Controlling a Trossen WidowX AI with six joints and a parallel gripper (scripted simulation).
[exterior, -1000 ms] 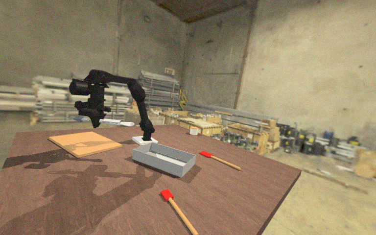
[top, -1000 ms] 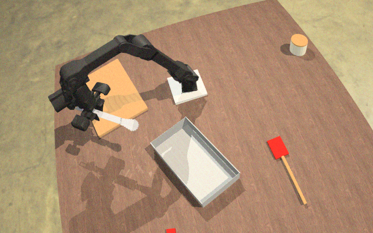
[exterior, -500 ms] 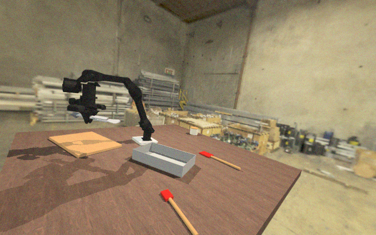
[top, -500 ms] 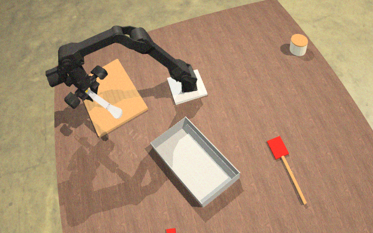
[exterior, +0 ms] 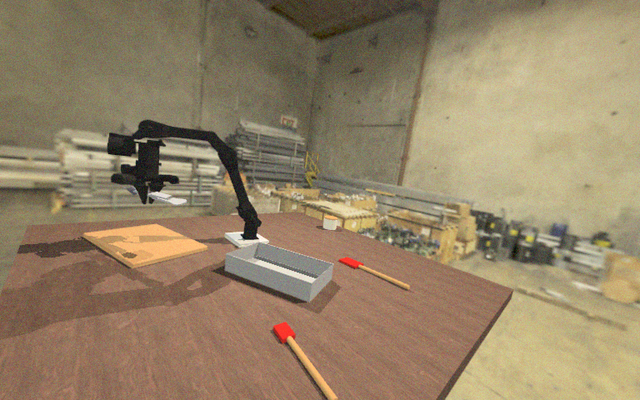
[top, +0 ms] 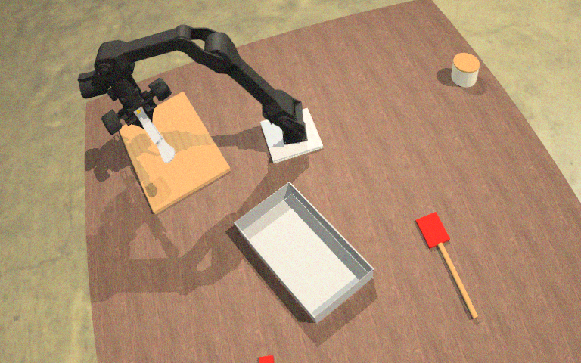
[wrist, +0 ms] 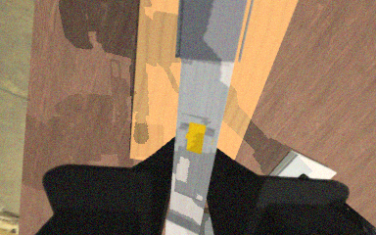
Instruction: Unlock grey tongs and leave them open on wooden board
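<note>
Now: the wooden board 15 cm below my gripper tip and 4 cm behind it. Also, from my gripper tip: red spatula: 69 cm to the left, 41 cm ahead, 15 cm below; grey roasting tin: 36 cm to the left, 35 cm ahead, 13 cm below; yellow lock tab: 4 cm above, 2 cm behind, 1 cm to the right.
</note>
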